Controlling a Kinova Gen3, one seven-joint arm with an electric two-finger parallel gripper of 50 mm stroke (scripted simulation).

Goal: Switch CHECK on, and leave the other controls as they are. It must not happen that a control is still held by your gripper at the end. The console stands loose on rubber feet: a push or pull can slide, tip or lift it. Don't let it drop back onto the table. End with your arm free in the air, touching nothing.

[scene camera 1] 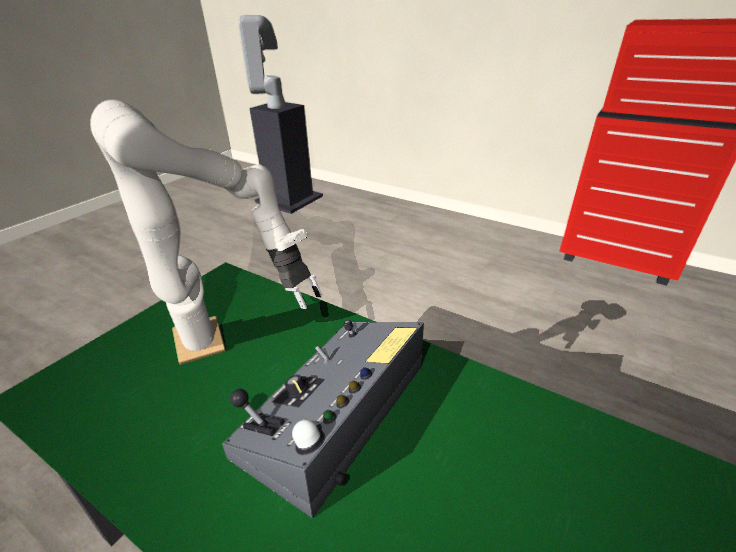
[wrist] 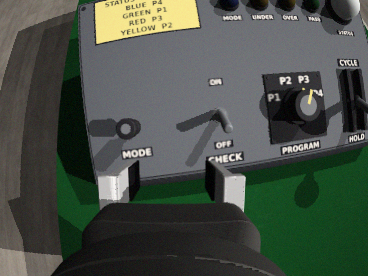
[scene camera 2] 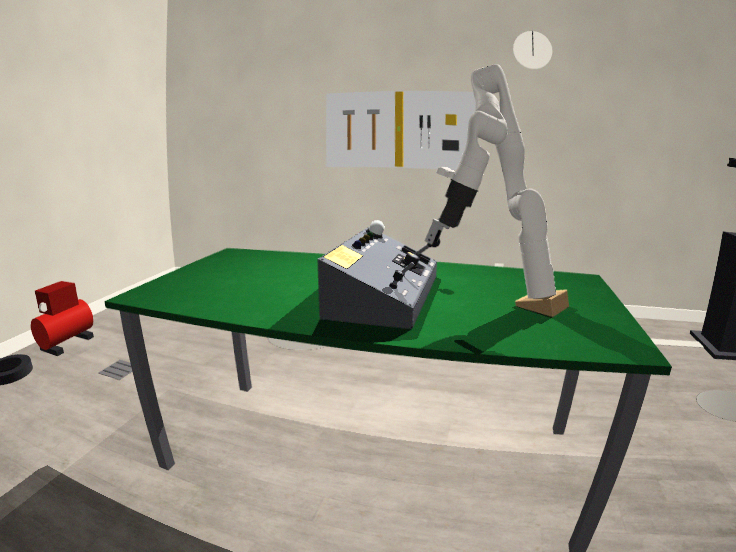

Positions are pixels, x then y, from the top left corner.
Labels:
my gripper: scene camera 1; wrist; scene camera 2 431, 241
grey console: scene camera 1; wrist 172, 74; scene camera 2
same spot on my gripper: (scene camera 1: 291, 273) = (wrist: 224, 232)
same spot on grey console: (scene camera 2: 355, 279) = (scene camera 1: 389, 322)

